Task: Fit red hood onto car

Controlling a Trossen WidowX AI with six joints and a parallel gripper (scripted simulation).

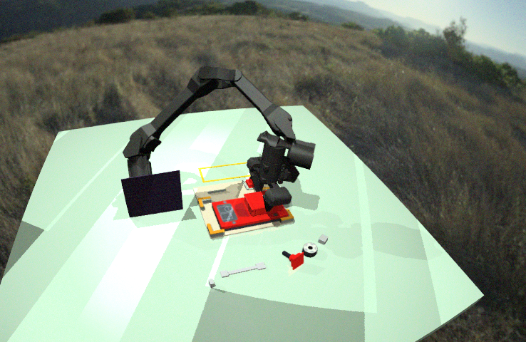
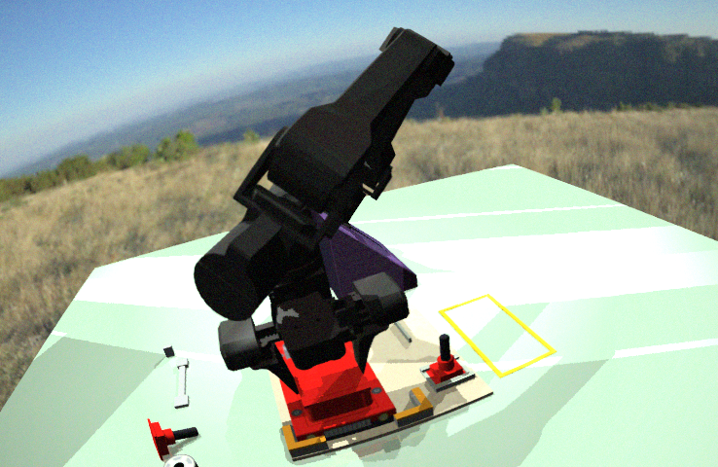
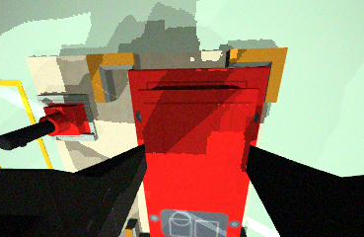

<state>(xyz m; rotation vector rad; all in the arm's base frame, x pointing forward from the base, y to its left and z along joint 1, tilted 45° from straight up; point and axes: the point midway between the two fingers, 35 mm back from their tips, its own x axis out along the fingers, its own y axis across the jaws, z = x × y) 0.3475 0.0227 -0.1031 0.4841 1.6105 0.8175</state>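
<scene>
My gripper tip is right at the red hood. From my gripper tip the other things lie so: grey engine block: 1 cm below; then wheel: 9 cm ahead, 18 cm to the right, 3 cm below; then beige jig: 5 cm behind, 3 cm to the left, 3 cm below.
</scene>
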